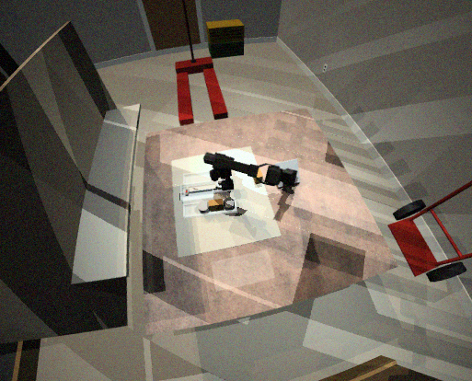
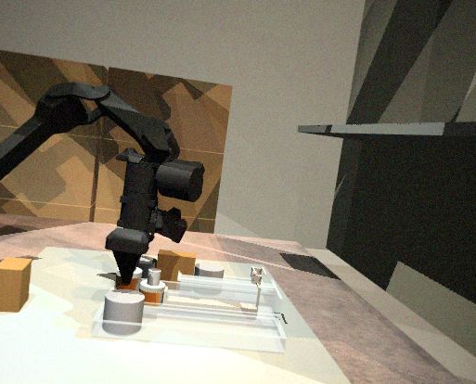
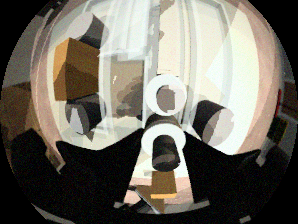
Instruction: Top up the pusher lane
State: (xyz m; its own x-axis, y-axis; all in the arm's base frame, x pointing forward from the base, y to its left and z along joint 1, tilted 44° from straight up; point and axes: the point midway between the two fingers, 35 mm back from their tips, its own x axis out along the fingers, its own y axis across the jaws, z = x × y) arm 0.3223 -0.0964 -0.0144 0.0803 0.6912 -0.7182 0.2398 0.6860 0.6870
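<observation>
The rack lies 150 mm ahead of my gripper tip, 10 mm to the right of it and 30 mm below it. The rest, counted from my gripper tip: pusher plate: 150 mm ahead, 10 mm to the right.
</observation>
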